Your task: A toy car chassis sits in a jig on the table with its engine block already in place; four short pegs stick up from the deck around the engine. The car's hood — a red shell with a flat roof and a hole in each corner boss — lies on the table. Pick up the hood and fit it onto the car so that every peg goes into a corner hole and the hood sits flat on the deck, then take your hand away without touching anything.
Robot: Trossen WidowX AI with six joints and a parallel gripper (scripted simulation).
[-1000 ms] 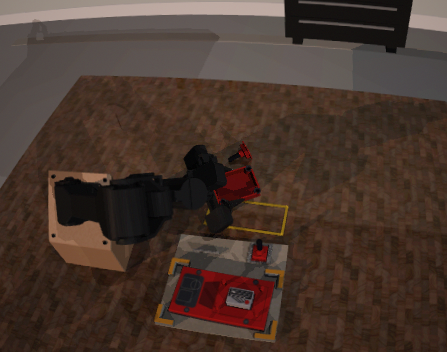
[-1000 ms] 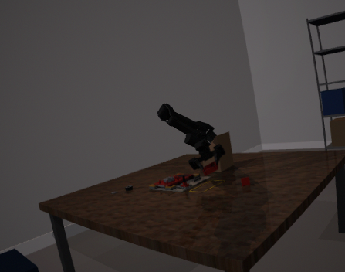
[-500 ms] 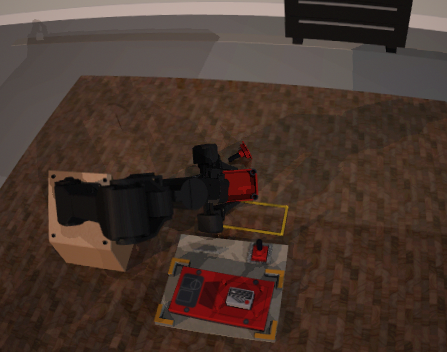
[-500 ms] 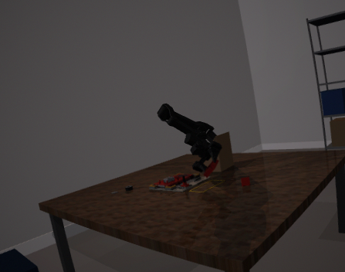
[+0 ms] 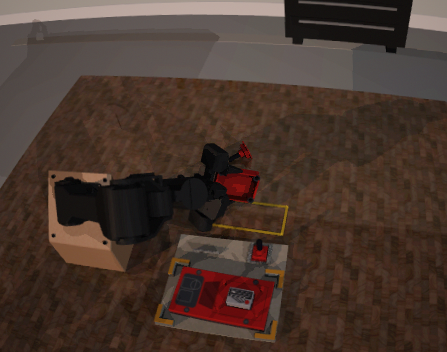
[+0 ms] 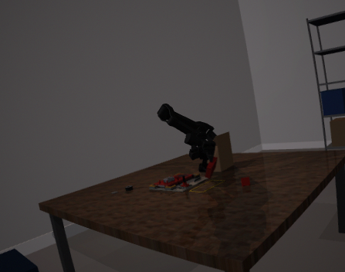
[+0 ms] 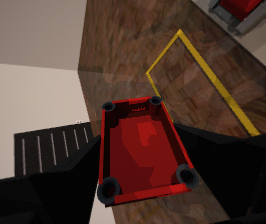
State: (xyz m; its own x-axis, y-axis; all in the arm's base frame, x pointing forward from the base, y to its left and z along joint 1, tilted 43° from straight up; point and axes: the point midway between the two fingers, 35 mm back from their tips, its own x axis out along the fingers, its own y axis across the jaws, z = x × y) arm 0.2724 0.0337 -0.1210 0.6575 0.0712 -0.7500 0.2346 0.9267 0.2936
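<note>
Now: gripper tip 10 mm to the right of the red hood and 10 mm past it. Round my gripper tip: grey engine block: 240 mm to the right, 60 mm below, 40 mm ahead; then grey jig: 220 mm to the right, 80 mm below.
</note>
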